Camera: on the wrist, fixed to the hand. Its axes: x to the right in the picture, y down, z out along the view.
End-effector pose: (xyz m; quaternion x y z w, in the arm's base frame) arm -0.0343 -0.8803 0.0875 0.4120 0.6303 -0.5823 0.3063
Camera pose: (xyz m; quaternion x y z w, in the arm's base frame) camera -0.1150 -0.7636 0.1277 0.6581 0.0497 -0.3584 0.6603
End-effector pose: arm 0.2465 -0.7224 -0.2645 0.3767 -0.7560 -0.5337 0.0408
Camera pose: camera 0.3315 -0.8373 -0.3010 -0.3202 -0.8657 -0.3201 0.2135
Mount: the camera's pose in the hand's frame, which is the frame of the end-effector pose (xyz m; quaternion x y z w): 0.0223 -0.0921 -0.1130 0.1265 -0.1654 0.6691 0.7134
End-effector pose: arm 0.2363 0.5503 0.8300 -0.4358 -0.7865 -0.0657 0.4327
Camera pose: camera 0.2329 0.4537 0.9414 -0.7933 -0.3494 0.4142 0.2777
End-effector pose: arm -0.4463 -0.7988 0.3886 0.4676 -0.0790 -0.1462 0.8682
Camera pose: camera -0.4109 -0.7649 0.2495 0.3664 -0.5313 0.4093 0.6450
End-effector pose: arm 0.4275 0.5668 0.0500 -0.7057 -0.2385 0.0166 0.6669
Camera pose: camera 0.4569 0.4690 0.1564 -0.5759 0.1938 0.6050 0.5145
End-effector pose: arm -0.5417 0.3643 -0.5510 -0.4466 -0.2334 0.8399 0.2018
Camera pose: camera -0.4459 0.4750 -0.5685 0.3103 -0.2052 -0.8376 0.4001
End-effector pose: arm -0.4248 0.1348 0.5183 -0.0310 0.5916 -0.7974 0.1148
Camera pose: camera -0.4809 0.2609 0.5702 0.2564 0.3229 -0.5618 0.7172
